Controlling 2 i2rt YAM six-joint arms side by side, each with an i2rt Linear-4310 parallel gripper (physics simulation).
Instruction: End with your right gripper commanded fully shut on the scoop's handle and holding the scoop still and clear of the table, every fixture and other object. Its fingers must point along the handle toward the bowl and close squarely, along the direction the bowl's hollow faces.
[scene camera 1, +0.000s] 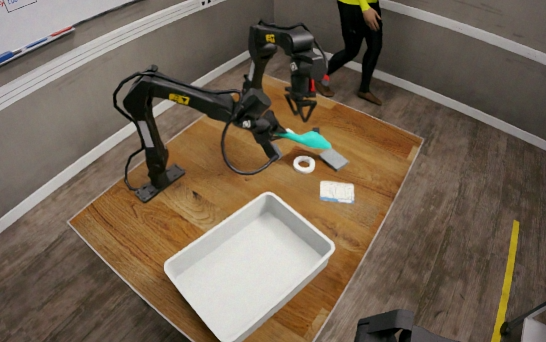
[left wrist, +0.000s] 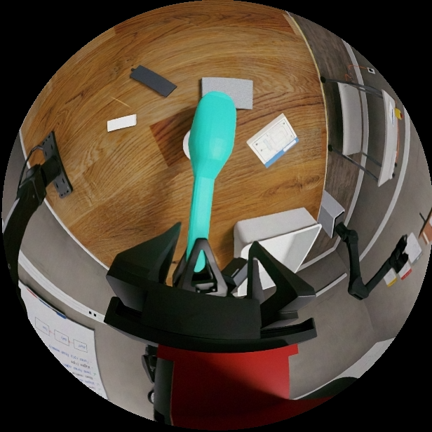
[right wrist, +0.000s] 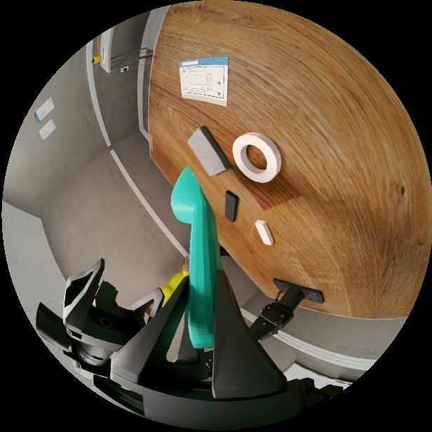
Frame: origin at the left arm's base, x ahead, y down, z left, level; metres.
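Seen in the pictures: left gripper, fingertip midpoint: (scene camera 1: 300, 118); right gripper, fingertip midpoint: (scene camera 1: 284, 134); right arm's base, link origin: (scene camera 1: 160, 183).
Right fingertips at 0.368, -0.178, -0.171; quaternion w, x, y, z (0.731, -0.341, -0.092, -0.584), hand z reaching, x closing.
Offsets run from my right fingertips to a thing's top centre, as dx, dy, dz. Level surfaces: height alone.
A teal scoop (scene camera 1: 313, 139) (left wrist: 212, 130) (right wrist: 202, 260) is in the air above the table, its bowl end away from my right gripper. My right gripper (scene camera 1: 278, 134) (right wrist: 206, 277) is shut on the scoop's handle, with its fingers along the handle toward the bowl. In the right wrist view the two fingers lie on either side of the handle's end. The bowl's rounded back shows in the left wrist view. My left gripper (scene camera 1: 301, 111) (left wrist: 217, 236) is open and empty, above and apart from the scoop in scene camera 1.
Below the scoop on the wooden table {dy +0.179} (scene camera 1: 210, 145) lie a grey block {+0.099, +0.163, +0.183} (scene camera 1: 333, 159) (right wrist: 207, 151), a white ring {+0.038, +0.163, +0.077} (scene camera 1: 296, 165) (right wrist: 239, 156), a dark block (left wrist: 153, 80) (right wrist: 231, 206) and a small white block (left wrist: 122, 123) (right wrist: 264, 232). A white card {+0.208, +0.177, +0.066} (scene camera 1: 337, 191) and a large white tray (scene camera 1: 175, 295) are further off.
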